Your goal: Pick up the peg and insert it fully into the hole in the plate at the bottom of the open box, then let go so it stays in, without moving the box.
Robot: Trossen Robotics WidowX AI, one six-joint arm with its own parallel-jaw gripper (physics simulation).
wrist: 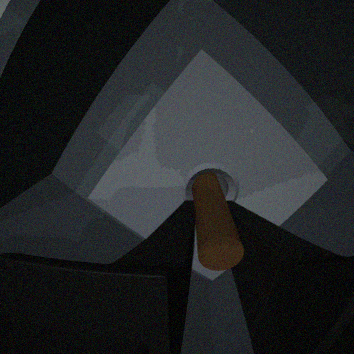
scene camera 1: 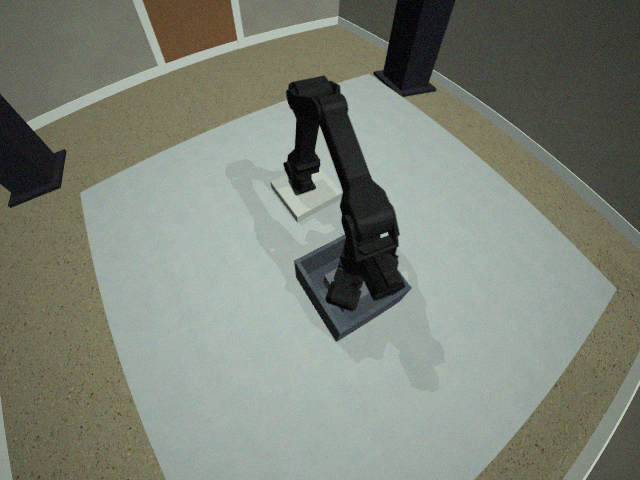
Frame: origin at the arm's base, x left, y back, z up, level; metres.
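Seen in the pictures: gripper, fingertip midpoint: (wrist: 206, 209) (scene camera 1: 348, 278); arm's base, link origin: (wrist: 6, 318) (scene camera 1: 302, 184).
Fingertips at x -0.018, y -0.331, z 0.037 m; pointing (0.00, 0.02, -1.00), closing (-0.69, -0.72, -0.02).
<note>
Pixels of each thing's top centre, then the offset from my fingertips to it. "pt": a spot on its surface instead. Level surfaces: height alone.
- orange-brown round peg, top centre: (wrist: 219, 252) dx +0.005, dy -0.004, dz +0.037 m
- hole, surface spot: (wrist: 224, 184) pt dx -0.003, dy -0.011, dz -0.017 m
- light grey square plate, top centre: (wrist: 210, 191) (scene camera 1: 350, 280) dx +0.004, dy -0.006, dz -0.005 m
- open blue-grey box, top centre: (wrist: 222, 241) (scene camera 1: 353, 274) dx +0.004, dy -0.006, dz +0.032 m
- pale mat, surface height: dz -0.066 m
The orange-brown round peg (wrist: 217, 230) stands between the fingers in the wrist view, its far end over the hole (wrist: 224, 184) in the light grey square plate (wrist: 200, 110). Part of the hole's dark opening and ring shows around that end; how deep the peg's end is cannot be told. My gripper (scene camera 1: 364, 292) (wrist: 206, 209) is shut on the peg, low within the open blue-grey box (scene camera 1: 316, 301) (wrist: 270, 92). In the scene view the fingers hide the peg and the hole, and a corner of the plate (scene camera 1: 329, 278) shows.
The box walls stand close around the gripper. The arm's white base plate (scene camera 1: 297, 206) lies behind the box on the pale mat (scene camera 1: 206, 361). Dark pillars (scene camera 1: 413, 46) (scene camera 1: 31, 160) stand beyond the mat at the back right and the left.
</note>
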